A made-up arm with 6 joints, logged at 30 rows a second.
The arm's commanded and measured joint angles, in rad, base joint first. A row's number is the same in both.
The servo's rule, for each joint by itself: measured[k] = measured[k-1] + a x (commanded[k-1-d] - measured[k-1]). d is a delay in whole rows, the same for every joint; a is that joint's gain. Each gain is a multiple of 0.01, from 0.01 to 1. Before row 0 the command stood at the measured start. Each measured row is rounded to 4 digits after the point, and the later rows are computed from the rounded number. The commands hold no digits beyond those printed.
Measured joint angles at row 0:
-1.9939, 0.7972, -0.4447, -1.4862, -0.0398, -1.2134
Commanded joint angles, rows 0 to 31:
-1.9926, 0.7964, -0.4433, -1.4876, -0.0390, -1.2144
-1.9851, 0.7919, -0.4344, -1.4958, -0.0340, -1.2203
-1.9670, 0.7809, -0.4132, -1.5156, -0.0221, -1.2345
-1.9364, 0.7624, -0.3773, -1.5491, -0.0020, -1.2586
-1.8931, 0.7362, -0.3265, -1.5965, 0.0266, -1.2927
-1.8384, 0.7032, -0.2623, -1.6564, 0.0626, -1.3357
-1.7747, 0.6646, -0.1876, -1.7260, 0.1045, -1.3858
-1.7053, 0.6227, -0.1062, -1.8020, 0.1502, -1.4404
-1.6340, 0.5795, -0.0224, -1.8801, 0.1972, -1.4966
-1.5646, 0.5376, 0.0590, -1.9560, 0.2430, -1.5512
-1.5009, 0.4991, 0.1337, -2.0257, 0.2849, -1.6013
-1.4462, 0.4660, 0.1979, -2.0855, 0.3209, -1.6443
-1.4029, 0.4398, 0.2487, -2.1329, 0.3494, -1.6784
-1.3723, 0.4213, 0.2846, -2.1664, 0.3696, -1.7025
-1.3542, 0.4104, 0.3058, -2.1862, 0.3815, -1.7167
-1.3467, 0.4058, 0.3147, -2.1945, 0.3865, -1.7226
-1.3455, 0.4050, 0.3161, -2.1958, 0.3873, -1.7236
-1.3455, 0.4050, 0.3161, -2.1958, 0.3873, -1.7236
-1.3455, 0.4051, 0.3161, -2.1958, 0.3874, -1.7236
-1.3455, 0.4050, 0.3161, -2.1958, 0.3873, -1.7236
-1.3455, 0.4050, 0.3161, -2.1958, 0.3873, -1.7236
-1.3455, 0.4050, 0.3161, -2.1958, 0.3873, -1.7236
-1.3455, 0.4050, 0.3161, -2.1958, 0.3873, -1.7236
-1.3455, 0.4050, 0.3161, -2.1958, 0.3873, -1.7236
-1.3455, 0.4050, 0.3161, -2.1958, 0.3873, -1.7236
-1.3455, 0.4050, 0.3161, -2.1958, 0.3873, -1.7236
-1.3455, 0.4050, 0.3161, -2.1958, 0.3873, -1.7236
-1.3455, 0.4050, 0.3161, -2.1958, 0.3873, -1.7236
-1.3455, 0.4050, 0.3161, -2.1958, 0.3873, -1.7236
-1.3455, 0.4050, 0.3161, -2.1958, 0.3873, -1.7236
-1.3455, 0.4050, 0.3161, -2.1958, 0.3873, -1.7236
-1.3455, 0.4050, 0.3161, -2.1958, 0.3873, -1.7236
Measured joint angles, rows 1 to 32:
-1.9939, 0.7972, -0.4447, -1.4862, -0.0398, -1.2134
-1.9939, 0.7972, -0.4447, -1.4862, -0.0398, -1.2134
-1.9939, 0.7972, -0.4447, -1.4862, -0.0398, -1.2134
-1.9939, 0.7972, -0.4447, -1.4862, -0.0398, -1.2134
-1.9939, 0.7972, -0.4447, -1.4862, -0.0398, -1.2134
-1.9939, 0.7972, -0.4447, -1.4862, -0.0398, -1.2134
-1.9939, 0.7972, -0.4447, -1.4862, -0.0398, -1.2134
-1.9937, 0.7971, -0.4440, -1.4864, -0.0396, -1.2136
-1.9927, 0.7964, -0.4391, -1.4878, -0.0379, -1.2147
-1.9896, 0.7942, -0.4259, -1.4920, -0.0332, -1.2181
-1.9832, 0.7897, -0.4011, -1.5006, -0.0238, -1.2250
-1.9724, 0.7822, -0.3631, -1.5150, -0.0087, -1.2365
-1.9563, 0.7711, -0.3117, -1.5362, 0.0127, -1.2534
-1.9345, 0.7562, -0.2484, -1.5647, 0.0402, -1.2759
-1.9070, 0.7375, -0.1759, -1.6003, 0.0732, -1.3039
-1.8742, 0.7154, -0.0976, -1.6423, 0.1104, -1.3367
-1.8370, 0.6905, -0.0177, -1.6894, 0.1502, -1.3732
-1.7967, 0.6637, 0.0595, -1.7398, 0.1906, -1.4120
-1.7546, 0.6360, 0.1301, -1.7917, 0.2297, -1.4515
-1.7124, 0.6085, 0.1906, -1.8429, 0.2656, -1.4901
-1.6716, 0.5823, 0.2385, -1.8914, 0.2968, -1.5262
-1.6335, 0.5582, 0.2728, -1.9356, 0.3222, -1.5586
-1.5991, 0.5369, 0.2942, -1.9744, 0.3415, -1.5865
-1.5687, 0.5184, 0.3054, -2.0076, 0.3552, -1.6098
-1.5419, 0.5025, 0.3109, -2.0358, 0.3648, -1.6291
-1.5183, 0.4889, 0.3136, -2.0598, 0.3716, -1.6452
-1.4976, 0.4772, 0.3149, -2.0802, 0.3763, -1.6585
-1.4793, 0.4671, 0.3155, -2.0975, 0.3796, -1.6696
-1.4632, 0.4584, 0.3158, -2.1122, 0.3819, -1.6788
-1.4491, 0.4509, 0.3160, -2.1247, 0.3835, -1.6864
-1.4367, 0.4445, 0.3161, -2.1354, 0.3846, -1.6927
-1.4258, 0.4390, 0.3161, -2.1445, 0.3854, -1.6980
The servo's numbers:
d 7
a 0.12 0.14 0.51 0.15 0.30 0.17

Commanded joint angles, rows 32 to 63:
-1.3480, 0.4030, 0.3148, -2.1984, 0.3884, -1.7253
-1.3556, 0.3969, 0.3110, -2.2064, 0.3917, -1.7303
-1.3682, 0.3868, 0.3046, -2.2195, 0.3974, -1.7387
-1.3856, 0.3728, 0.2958, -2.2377, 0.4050, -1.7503
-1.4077, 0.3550, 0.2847, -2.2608, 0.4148, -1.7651
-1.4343, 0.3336, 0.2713, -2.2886, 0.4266, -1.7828
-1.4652, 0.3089, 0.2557, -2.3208, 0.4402, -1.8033
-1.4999, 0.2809, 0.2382, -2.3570, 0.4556, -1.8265
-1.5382, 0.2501, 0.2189, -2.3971, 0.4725, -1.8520
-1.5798, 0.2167, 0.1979, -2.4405, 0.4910, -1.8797
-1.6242, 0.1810, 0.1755, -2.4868, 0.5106, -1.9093
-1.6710, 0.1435, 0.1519, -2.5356, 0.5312, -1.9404
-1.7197, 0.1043, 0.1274, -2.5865, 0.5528, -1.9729
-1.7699, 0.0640, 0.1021, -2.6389, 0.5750, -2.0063
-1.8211, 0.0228, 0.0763, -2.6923, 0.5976, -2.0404
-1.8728, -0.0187, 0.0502, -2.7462, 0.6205, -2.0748
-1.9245, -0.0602, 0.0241, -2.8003, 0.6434, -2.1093
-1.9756, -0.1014, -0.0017, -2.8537, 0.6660, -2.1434
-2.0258, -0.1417, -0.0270, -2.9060, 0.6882, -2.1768
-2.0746, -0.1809, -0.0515, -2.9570, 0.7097, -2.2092
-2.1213, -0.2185, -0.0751, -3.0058, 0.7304, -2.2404
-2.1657, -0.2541, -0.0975, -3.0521, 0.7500, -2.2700
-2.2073, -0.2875, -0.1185, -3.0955, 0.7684, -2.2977
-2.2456, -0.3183, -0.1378, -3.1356, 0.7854, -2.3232
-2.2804, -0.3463, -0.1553, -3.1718, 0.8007, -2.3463
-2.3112, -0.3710, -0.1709, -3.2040, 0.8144, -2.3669
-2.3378, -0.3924, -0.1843, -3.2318, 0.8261, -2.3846
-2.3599, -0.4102, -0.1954, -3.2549, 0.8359, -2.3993
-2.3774, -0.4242, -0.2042, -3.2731, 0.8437, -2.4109
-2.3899, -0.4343, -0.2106, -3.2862, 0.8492, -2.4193
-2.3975, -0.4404, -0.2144, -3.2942, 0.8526, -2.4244
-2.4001, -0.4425, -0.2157, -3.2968, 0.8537, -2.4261
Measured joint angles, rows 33 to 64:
-1.4162, 0.4342, 0.3161, -2.1522, 0.3860, -1.7024
-1.4077, 0.4301, 0.3161, -2.1587, 0.3864, -1.7060
-1.4002, 0.4266, 0.3161, -2.1643, 0.3867, -1.7090
-1.3936, 0.4236, 0.3161, -2.1690, 0.3869, -1.7115
-1.3878, 0.4210, 0.3161, -2.1730, 0.3870, -1.7136
-1.3827, 0.4188, 0.3161, -2.1764, 0.3871, -1.7153
-1.3782, 0.4169, 0.3161, -2.1793, 0.3872, -1.7167
-1.3746, 0.4150, 0.3154, -2.1822, 0.3876, -1.7182
-1.3723, 0.4125, 0.3132, -2.1858, 0.3888, -1.7203
-1.3718, 0.4089, 0.3088, -2.1909, 0.3914, -1.7234
-1.3735, 0.4038, 0.3022, -2.1979, 0.3955, -1.7280
-1.3776, 0.3970, 0.2933, -2.2073, 0.4013, -1.7343
-1.3844, 0.3881, 0.2821, -2.2195, 0.4089, -1.7425
-1.3941, 0.3770, 0.2686, -2.2347, 0.4183, -1.7528
-1.4068, 0.3635, 0.2531, -2.2530, 0.4295, -1.7653
-1.4226, 0.3476, 0.2357, -2.2746, 0.4424, -1.7800
-1.4415, 0.3293, 0.2164, -2.2995, 0.4570, -1.7969
-1.4634, 0.3085, 0.1955, -2.3276, 0.4731, -1.8160
-1.4883, 0.2854, 0.1733, -2.3588, 0.4905, -1.8371
-1.5161, 0.2600, 0.1499, -2.3930, 0.5092, -1.8602
-1.5466, 0.2326, 0.1255, -2.4299, 0.5289, -1.8850
-1.5795, 0.2032, 0.1004, -2.4693, 0.5495, -1.9114
-1.6147, 0.1721, 0.0748, -2.5108, 0.5708, -1.9392
-1.6519, 0.1396, 0.0489, -2.5542, 0.5926, -1.9681
-1.6907, 0.1059, 0.0231, -2.5991, 0.6146, -1.9979
-1.7309, 0.0712, -0.0025, -2.6451, 0.6367, -2.0283
-1.7721, 0.0359, -0.0275, -2.6919, 0.6586, -2.0591
-1.8140, 0.0003, -0.0518, -2.7390, 0.6801, -2.0899
-1.8562, -0.0353, -0.0751, -2.7860, 0.7011, -2.1205
-1.8983, -0.0706, -0.0972, -2.8324, 0.7213, -2.1506
-1.9400, -0.1053, -0.1179, -2.8779, 0.7405, -2.1799
-1.9808, -0.1390, -0.1370, -2.9220, 0.7586, -2.2082

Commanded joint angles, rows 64 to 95:
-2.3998, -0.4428, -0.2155, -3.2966, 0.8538, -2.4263
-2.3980, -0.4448, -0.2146, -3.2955, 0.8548, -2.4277
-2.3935, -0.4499, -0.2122, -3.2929, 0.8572, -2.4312
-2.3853, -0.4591, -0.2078, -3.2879, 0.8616, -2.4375
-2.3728, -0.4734, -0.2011, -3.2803, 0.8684, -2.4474
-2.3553, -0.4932, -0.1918, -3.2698, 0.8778, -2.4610
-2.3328, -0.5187, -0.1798, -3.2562, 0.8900, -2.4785
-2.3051, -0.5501, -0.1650, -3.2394, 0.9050, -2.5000
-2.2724, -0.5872, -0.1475, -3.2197, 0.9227, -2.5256
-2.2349, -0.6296, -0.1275, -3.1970, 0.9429, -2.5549
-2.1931, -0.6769, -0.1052, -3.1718, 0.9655, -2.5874
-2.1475, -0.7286, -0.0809, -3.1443, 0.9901, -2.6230
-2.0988, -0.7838, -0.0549, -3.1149, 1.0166, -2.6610
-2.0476, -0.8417, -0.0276, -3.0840, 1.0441, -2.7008
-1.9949, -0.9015, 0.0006, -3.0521, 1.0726, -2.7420
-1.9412, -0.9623, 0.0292, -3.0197, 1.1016, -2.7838
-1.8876, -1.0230, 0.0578, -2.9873, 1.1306, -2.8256
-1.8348, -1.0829, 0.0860, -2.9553, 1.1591, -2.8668
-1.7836, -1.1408, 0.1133, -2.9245, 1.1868, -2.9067
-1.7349, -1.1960, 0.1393, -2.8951, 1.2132, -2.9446
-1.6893, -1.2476, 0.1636, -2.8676, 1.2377, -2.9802
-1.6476, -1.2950, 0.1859, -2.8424, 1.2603, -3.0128
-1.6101, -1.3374, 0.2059, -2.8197, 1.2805, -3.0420
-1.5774, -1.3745, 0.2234, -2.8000, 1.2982, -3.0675
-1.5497, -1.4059, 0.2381, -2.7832, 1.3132, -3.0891
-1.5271, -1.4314, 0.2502, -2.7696, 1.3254, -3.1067
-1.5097, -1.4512, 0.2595, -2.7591, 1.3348, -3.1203
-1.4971, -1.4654, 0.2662, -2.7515, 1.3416, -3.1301
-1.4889, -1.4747, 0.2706, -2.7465, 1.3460, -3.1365
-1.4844, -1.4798, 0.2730, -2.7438, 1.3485, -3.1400
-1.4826, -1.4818, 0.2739, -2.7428, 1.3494, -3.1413
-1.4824, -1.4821, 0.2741, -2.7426, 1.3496, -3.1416
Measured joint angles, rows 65 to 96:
-2.0204, -0.1715, -0.1543, -2.9643, 0.7753, -2.2352
-2.0585, -0.2024, -0.1696, -3.0044, 0.7905, -2.2606
-2.0947, -0.2315, -0.1828, -3.0420, 0.8041, -2.2842
-2.1286, -0.2585, -0.1937, -3.0767, 0.8160, -2.3057
-2.1600, -0.2831, -0.2023, -3.1081, 0.8260, -2.3250
-2.1885, -0.3051, -0.2085, -3.1360, 0.8340, -2.3419
-2.2139, -0.3243, -0.2122, -3.1601, 0.8399, -2.3562
-2.2362, -0.3409, -0.2139, -3.1806, 0.8441, -2.3681
-2.2556, -0.3554, -0.2143, -3.1978, 0.8473, -2.3782
-2.2721, -0.3686, -0.2132, -3.2121, 0.8503, -2.3872
-2.2857, -0.3813, -0.2104, -3.2235, 0.8537, -2.3958
-2.2962, -0.3942, -0.2057, -3.2320, 0.8581, -2.4046
-2.3033, -0.4081, -0.1986, -3.2377, 0.8640, -2.4142
-2.3068, -0.4236, -0.1890, -3.2405, 0.8718, -2.4251
-2.3066, -0.4413, -0.1768, -3.2403, 0.8818, -2.4378
-2.3025, -0.4617, -0.1619, -3.2372, 0.8941, -2.4527
-2.2944, -0.4852, -0.1444, -3.2312, 0.9087, -2.4701
-2.2822, -0.5120, -0.1244, -3.2223, 0.9257, -2.4900
-2.2660, -0.5423, -0.1022, -3.2106, 0.9450, -2.5126
-2.2459, -0.5761, -0.0781, -3.1962, 0.9665, -2.5378
-2.2221, -0.6133, -0.0523, -3.1794, 0.9898, -2.5655
-2.1948, -0.6536, -0.0253, -3.1603, 1.0146, -2.5955
-2.1644, -0.6968, 0.0025, -3.1392, 1.0407, -2.6275
-2.1312, -0.7425, 0.0307, -3.1164, 1.0677, -2.6612
-2.0956, -0.7902, 0.0589, -3.0922, 1.0951, -2.6962
-2.0582, -0.8393, 0.0866, -3.0670, 1.1226, -2.7320
-2.0194, -0.8892, 0.1135, -3.0412, 1.1498, -2.7681
-1.9798, -0.9394, 0.1391, -3.0152, 1.1762, -2.8042
-1.9399, -0.9892, 0.1630, -2.9893, 1.2014, -2.8397
-1.9003, -1.0379, 0.1849, -2.9639, 1.2251, -2.8741
-1.8616, -1.0850, 0.2045, -2.9393, 1.2470, -2.9070
-1.8242, -1.1299, 0.2216, -2.9159, 1.2669, -2.9380

